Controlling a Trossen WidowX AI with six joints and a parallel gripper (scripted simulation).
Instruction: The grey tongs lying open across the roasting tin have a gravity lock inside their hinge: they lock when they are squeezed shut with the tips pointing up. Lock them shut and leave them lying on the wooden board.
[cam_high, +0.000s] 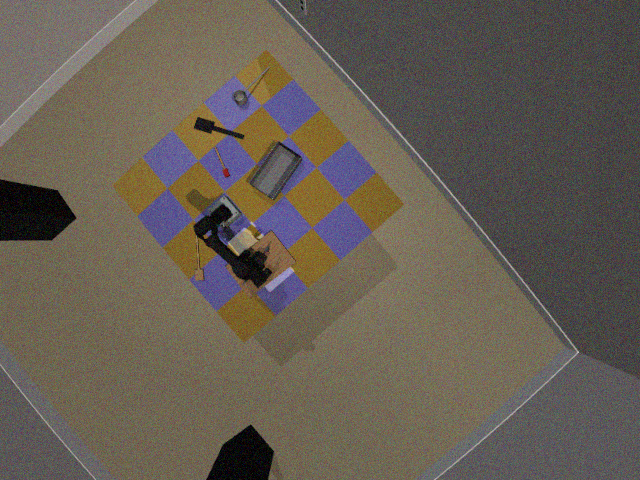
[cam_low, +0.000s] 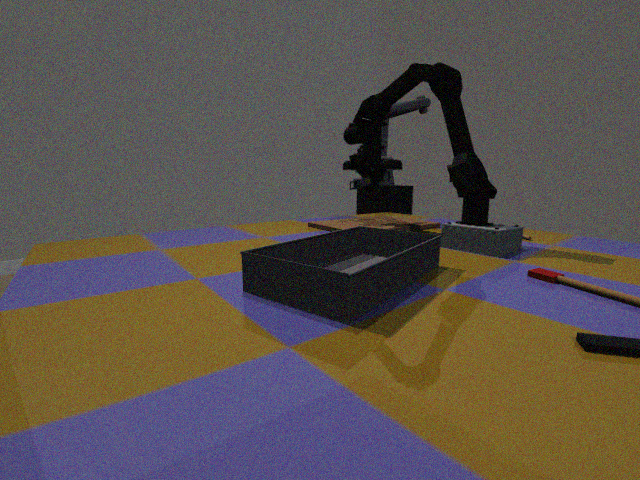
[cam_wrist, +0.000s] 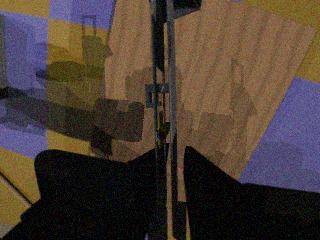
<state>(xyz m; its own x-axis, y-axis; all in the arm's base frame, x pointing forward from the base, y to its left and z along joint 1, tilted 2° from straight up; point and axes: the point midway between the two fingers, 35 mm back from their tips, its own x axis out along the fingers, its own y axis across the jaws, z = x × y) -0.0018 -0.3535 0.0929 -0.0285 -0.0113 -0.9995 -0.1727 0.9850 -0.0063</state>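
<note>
Right now the wooden board is 100 mm below my gripper tip and 30 mm behind it. Round my gripper tip: roasting tin 390 mm ahead, 380 mm to the left, 80 mm below; then black spatula 830 mm to the left, 270 mm ahead, 100 mm below.
</note>
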